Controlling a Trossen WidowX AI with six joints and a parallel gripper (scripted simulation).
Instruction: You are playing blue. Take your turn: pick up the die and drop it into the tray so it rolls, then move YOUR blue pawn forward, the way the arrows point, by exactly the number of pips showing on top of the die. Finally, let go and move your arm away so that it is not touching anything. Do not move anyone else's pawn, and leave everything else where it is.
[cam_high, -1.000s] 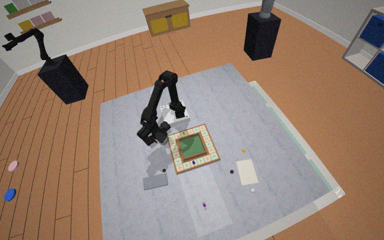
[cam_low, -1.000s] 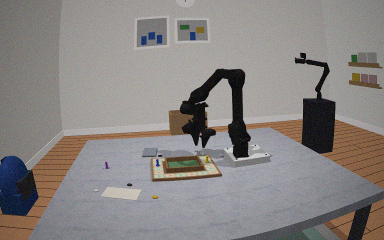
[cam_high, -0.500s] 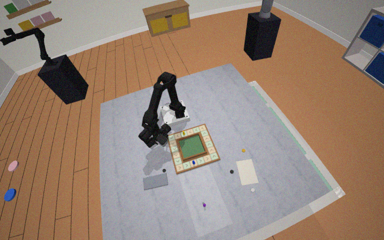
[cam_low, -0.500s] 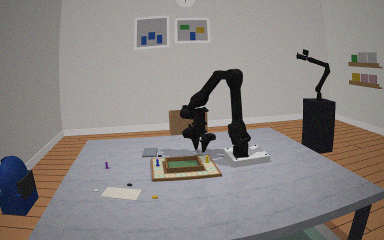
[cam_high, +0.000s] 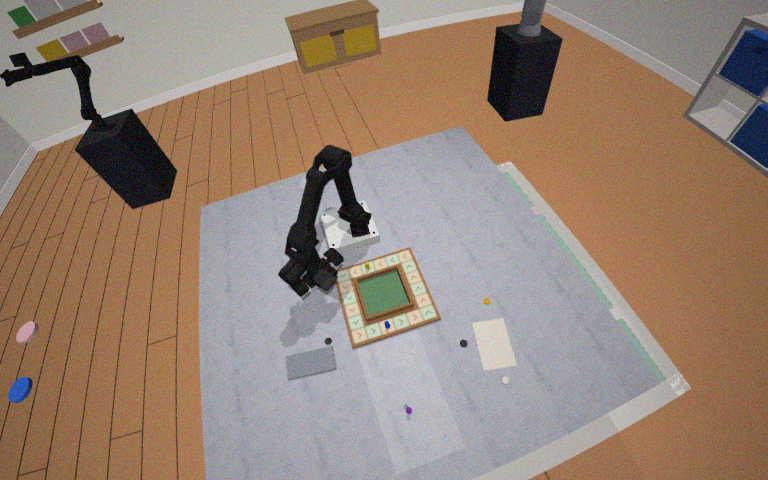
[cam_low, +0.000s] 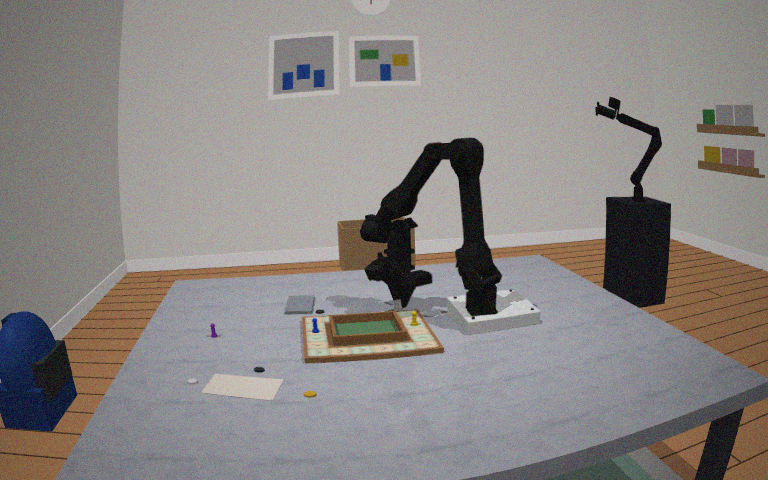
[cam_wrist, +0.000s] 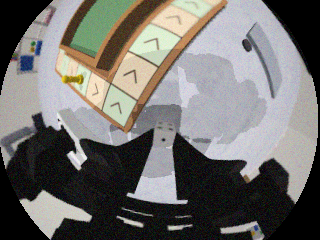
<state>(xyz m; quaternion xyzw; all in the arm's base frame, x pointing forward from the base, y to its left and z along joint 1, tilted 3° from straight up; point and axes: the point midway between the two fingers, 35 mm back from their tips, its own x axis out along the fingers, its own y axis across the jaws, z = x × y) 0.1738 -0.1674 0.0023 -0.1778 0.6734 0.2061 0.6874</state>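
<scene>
Right now the blue pawn is 210 mm ahead of my gripper tip, 180 mm to the left of it and 20 mm above it. From my gripper tip the other things lie so: yellow pawn: 160 mm to the left, 20 mm behind, 20 mm above; white die: right at my gripper tip; green felt tray: 190 mm to the left, 90 mm ahead.
</scene>
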